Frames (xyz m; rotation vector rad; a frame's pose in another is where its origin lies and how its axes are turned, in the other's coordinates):
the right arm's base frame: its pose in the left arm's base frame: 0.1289 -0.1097 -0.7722 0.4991 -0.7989 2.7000
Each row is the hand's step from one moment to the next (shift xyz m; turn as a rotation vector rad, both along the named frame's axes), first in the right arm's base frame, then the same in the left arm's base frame.
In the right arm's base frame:
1: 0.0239 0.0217 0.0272 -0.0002 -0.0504 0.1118
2: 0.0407 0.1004 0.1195 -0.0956 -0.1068 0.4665
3: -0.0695 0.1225 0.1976 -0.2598 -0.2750 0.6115
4: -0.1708 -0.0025 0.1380 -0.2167 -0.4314 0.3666
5: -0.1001 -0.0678 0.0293 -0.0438 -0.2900 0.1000
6: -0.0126 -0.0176 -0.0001 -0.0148 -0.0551 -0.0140
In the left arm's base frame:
1: -0.0226 -0.0289 0.0208 0.0457 -0.0226 0.1116
2: -0.0433 -0.1419 0.0633 0.2388 -0.1936 0.3790
3: 0.0672 -0.2223 0.0703 0.4826 -0.1673 0.5061
4: 0.1886 -0.1046 0.0414 0.4397 0.1047 0.4039
5: 0.1217 0.0214 0.0147 0.1679 0.1703 0.1971
6: 0.0176 0.0122 0.0031 0.0296 0.0499 0.0089

